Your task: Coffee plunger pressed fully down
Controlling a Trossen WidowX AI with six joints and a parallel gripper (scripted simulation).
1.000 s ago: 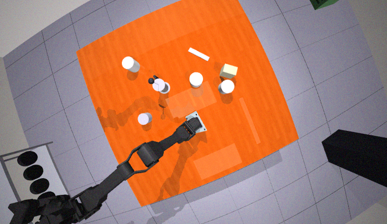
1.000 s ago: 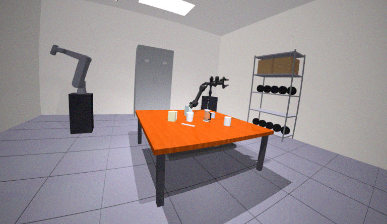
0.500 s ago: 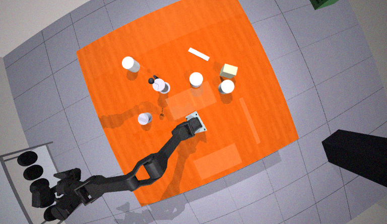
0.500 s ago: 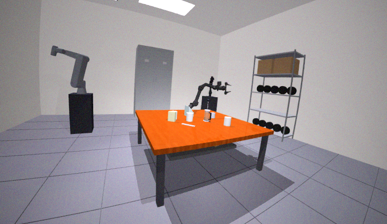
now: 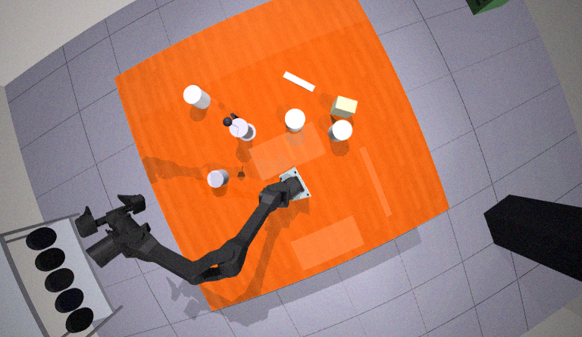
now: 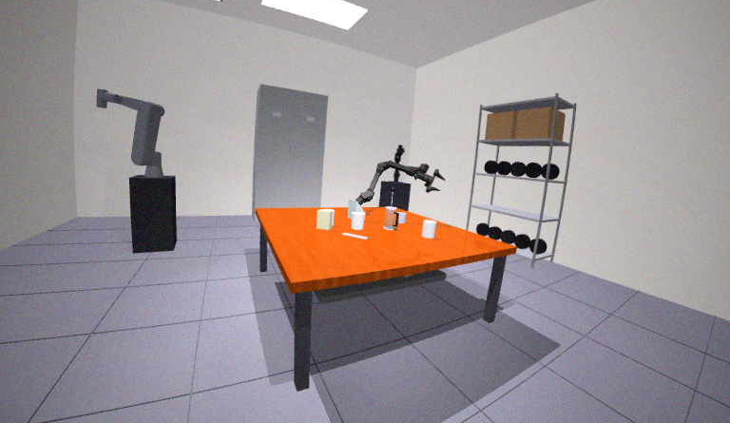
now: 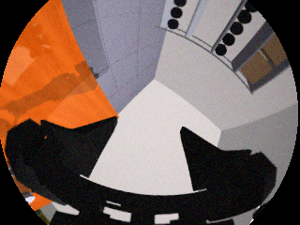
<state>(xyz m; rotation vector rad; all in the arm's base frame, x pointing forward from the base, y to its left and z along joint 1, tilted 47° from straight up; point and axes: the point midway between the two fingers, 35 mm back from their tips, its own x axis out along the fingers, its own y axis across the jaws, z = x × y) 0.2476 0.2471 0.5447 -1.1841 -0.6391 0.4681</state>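
Right now my gripper tip is 50 cm to the left of the coffee press, 16 cm above it and 4 cm short of it. Also, from my gripper tip: flat white strip 82 cm to the right, 29 cm below, 12 cm ahead; cream box 91 cm to the right, 24 cm below, 8 cm behind.
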